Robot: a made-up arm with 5 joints.
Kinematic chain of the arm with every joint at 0, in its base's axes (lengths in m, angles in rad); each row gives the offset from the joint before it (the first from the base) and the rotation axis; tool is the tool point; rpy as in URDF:
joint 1: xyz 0 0 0.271 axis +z
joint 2: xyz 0 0 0 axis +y
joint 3: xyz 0.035 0 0.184 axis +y
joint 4: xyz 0.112 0 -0.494 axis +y
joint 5: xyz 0.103 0 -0.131 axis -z
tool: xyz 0 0 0 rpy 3.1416 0 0
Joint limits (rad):
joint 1: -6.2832..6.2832
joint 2: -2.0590..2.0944
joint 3: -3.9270..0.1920
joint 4: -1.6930..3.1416
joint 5: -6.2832..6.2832
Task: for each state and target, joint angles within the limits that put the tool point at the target. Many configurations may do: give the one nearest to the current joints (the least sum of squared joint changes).
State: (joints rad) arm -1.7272 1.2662 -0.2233 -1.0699 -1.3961
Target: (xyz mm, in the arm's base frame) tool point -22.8 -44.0 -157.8
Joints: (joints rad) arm -2.0489 1.0459 -0.2390 -1.2903 -1.3961
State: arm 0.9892 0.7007 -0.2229 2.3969 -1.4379
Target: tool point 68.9 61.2 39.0
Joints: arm 0.7263 0.3202 -0.3785 2.8731 -1.4379
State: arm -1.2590 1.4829 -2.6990 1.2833 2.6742
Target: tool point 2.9 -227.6 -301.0
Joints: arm -1.5581 1.6572 -1.8481 2.0758 2.6742
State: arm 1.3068 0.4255 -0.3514 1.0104 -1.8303
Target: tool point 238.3 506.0 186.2
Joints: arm 1.1307 -0.3220 -0.7578 1.1331 -1.8303
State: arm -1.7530 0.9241 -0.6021 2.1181 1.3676
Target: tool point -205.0 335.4 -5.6
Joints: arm -1.0222 1.6945 -0.4994 1.4509 1.3676
